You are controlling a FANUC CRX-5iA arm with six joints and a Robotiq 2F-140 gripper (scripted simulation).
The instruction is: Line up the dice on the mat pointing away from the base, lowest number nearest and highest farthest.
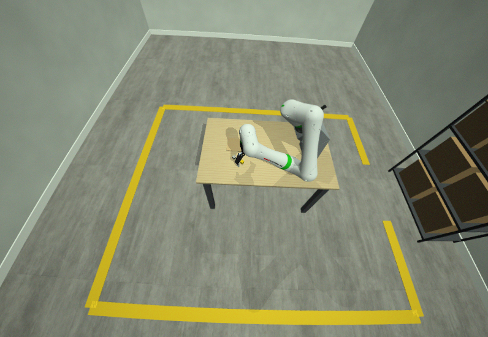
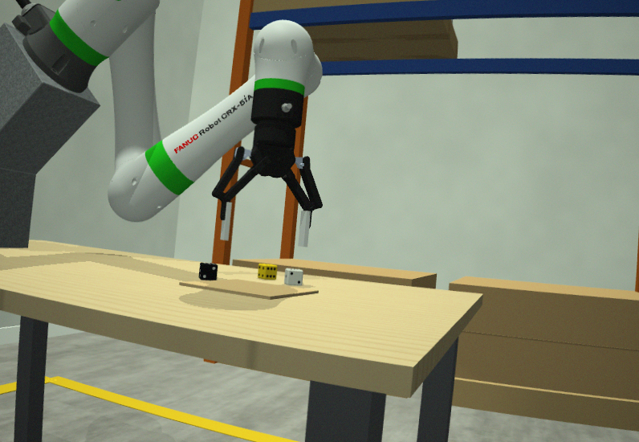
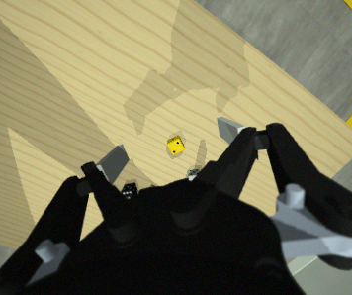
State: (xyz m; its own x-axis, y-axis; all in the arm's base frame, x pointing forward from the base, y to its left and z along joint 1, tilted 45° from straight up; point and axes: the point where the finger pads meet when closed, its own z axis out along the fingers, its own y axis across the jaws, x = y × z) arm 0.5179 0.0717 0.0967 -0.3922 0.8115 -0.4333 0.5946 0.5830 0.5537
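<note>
Now: hand 2 cm short of the yellow die, 2 cm to the left of it and 6 cm above it. Round my hand: black die 4 cm behind, 15 cm to the right, 6 cm below; then tan mat 4 cm ahead, 21 cm to the right, 7 cm below; then white die 7 cm ahead, 8 cm to the right, 6 cm below.
</note>
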